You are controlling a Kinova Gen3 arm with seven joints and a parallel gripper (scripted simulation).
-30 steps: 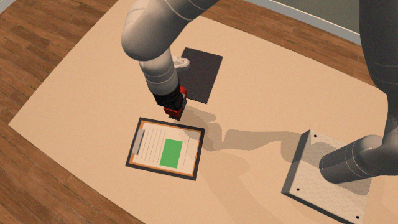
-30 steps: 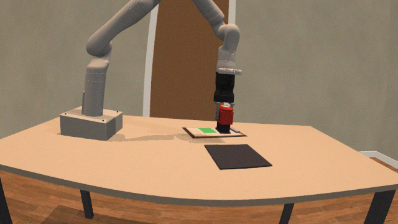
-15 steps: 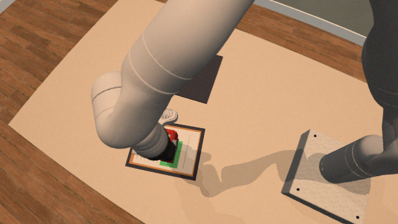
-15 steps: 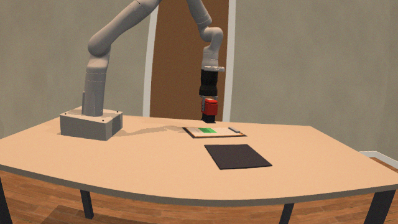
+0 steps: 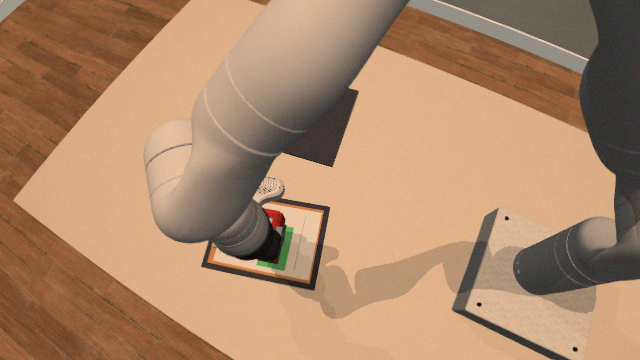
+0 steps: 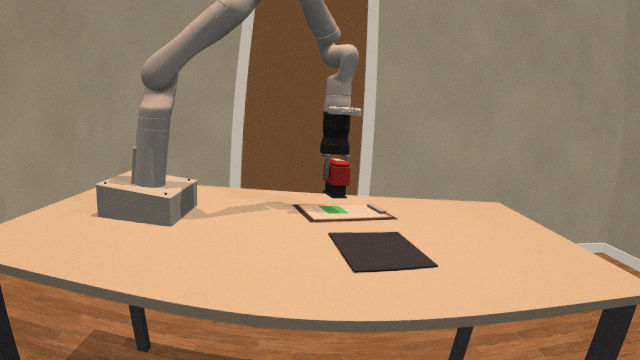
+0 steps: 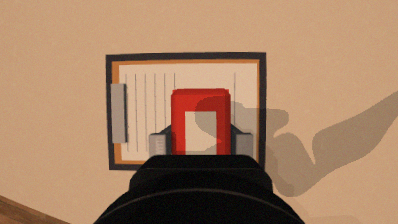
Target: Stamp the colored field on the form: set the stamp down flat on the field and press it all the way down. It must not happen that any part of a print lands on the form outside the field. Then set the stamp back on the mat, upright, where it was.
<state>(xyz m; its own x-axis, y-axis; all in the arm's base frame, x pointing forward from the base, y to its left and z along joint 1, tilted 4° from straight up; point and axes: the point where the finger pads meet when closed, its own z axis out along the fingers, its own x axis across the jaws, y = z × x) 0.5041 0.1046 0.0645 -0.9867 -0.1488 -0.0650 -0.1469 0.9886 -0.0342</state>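
Right now the clipboard is 11 cm below my hand, 4 cm ahead of it and 1 cm to the right of it. Round my hand: red stamp 2 cm below.
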